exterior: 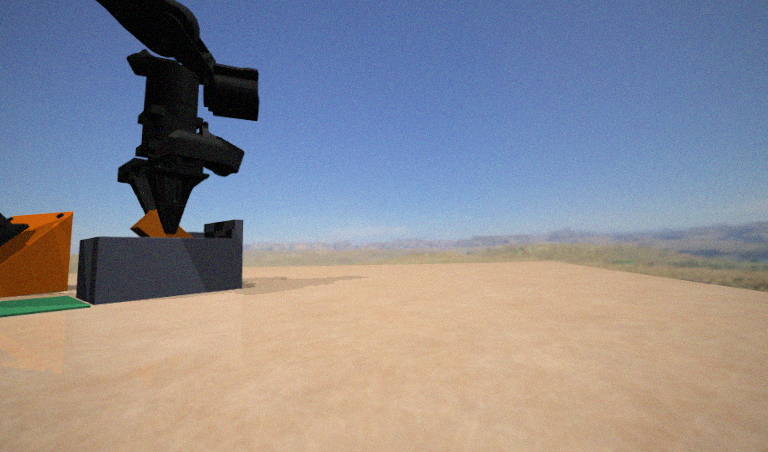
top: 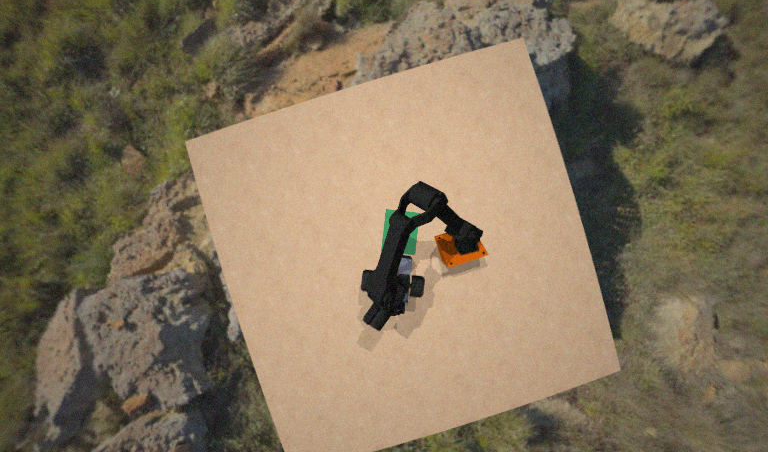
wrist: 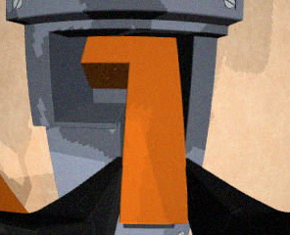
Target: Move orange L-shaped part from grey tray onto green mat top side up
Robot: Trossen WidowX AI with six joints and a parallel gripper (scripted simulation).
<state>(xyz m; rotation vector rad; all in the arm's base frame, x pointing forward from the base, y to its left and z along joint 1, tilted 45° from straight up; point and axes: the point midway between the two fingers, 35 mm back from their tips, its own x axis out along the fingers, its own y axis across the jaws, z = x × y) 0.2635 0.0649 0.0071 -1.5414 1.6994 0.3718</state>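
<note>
Right now my gripper tip is 7 cm past the green mat, 13 cm to the left of it and 8 cm above it. The rest, counted from my gripper tip: orange L-shaped part (3 cm to the left, 3 cm below).
</note>
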